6 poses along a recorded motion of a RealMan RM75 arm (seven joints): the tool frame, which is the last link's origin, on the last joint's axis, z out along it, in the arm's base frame.
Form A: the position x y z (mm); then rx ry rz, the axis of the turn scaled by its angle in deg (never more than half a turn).
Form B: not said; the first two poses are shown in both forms.
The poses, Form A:
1: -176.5 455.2 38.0 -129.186 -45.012 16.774
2: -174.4 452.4 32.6 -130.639 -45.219 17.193
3: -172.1 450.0 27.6 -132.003 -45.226 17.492
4: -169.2 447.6 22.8 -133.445 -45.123 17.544
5: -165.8 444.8 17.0 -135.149 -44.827 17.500
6: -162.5 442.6 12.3 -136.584 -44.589 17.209
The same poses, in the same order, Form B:
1: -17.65 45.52 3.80 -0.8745 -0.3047 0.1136 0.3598
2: -17.44 45.24 3.26 -0.8793 -0.3043 0.1157 0.3477
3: -17.21 45.00 2.76 -0.8838 -0.3028 0.1171 0.3369
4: -16.92 44.76 2.28 -0.8887 -0.3005 0.1168 0.3259
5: -16.58 44.48 1.70 -0.8946 -0.2967 0.1158 0.3135
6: -16.25 44.26 1.23 -0.8995 -0.2936 0.1133 0.3032
